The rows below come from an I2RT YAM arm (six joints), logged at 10 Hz.
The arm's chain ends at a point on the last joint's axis. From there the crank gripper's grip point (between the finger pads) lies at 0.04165 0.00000 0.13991 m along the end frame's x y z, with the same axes.
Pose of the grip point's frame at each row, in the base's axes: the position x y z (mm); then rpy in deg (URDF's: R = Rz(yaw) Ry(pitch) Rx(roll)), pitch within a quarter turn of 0, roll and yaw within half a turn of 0:
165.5 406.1 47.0 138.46 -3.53 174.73
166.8 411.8 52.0 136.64 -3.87 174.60
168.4 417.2 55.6 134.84 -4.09 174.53
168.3 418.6 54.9 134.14 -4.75 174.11
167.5 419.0 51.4 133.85 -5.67 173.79
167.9 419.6 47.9 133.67 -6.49 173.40
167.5 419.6 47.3 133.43 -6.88 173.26
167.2 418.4 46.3 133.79 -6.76 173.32
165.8 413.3 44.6 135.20 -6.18 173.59
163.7 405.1 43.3 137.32 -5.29 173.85
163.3 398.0 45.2 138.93 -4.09 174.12
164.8 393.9 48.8 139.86 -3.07 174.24
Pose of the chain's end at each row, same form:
204.8 309.3 149.0 138.46 -3.53 174.73
206.0 311.6 150.7 136.64 -3.87 174.60
207.3 313.8 151.0 134.84 -4.09 174.53
207.3 313.6 148.6 134.14 -4.75 174.11
207.3 313.2 143.7 133.85 -5.67 173.79
208.2 313.1 139.2 133.67 -6.49 173.40
208.1 312.5 137.8 133.43 -6.88 173.26
207.9 312.0 137.5 133.79 -6.76 173.32
206.6 309.5 138.8 135.20 -6.18 173.59
204.2 305.3 141.9 137.32 -5.29 173.85
202.7 301.5 147.4 138.93 -4.09 174.12
202.8 299.4 153.4 139.86 -3.07 174.24

